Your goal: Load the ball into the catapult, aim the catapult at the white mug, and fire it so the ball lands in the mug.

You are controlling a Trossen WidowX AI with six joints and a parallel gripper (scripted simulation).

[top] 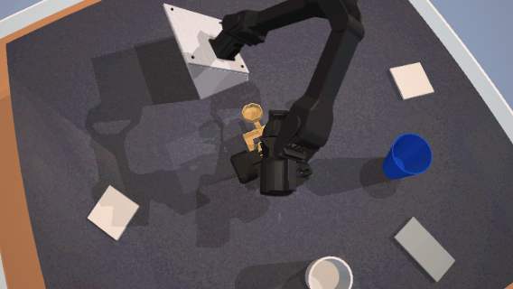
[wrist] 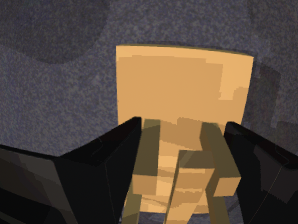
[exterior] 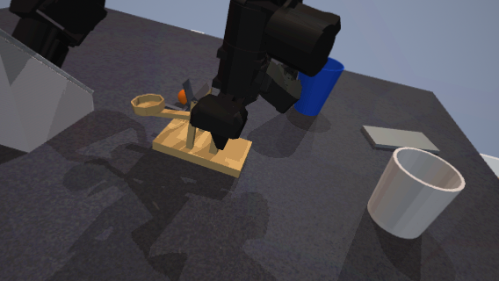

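My gripper tip is 150 mm to the right of the orange ball, 120 mm past it and 30 mm above it. Round my gripper tip: white mug: 280 mm ahead, 20 mm below, 10 mm to the right; then catapult: 70 mm behind, 20 mm to the left, 20 mm above.
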